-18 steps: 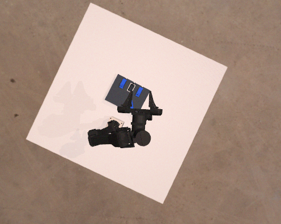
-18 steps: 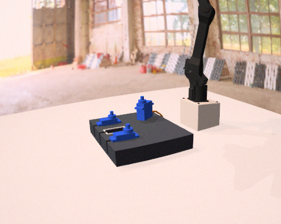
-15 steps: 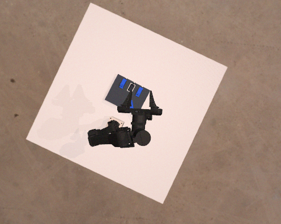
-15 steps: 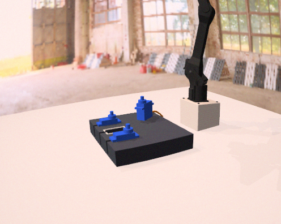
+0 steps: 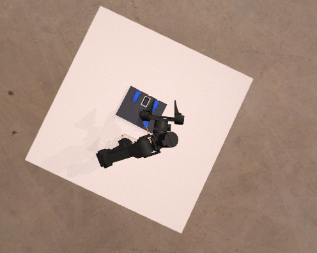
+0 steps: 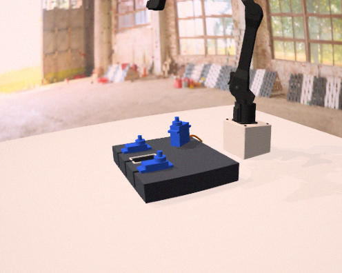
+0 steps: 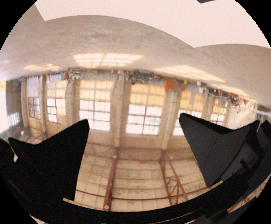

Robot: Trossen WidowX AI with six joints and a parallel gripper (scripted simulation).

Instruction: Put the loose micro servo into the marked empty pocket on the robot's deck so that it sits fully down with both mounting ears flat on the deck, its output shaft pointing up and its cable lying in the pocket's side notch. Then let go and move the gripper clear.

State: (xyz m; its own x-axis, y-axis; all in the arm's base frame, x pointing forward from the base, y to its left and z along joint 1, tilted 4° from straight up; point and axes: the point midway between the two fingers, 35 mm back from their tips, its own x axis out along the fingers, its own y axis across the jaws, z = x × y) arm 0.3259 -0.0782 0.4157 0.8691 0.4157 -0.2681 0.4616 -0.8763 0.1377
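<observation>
My gripper tip is 110 mm past the dark deck, 120 mm to the right of it and 500 mm above it.
</observation>
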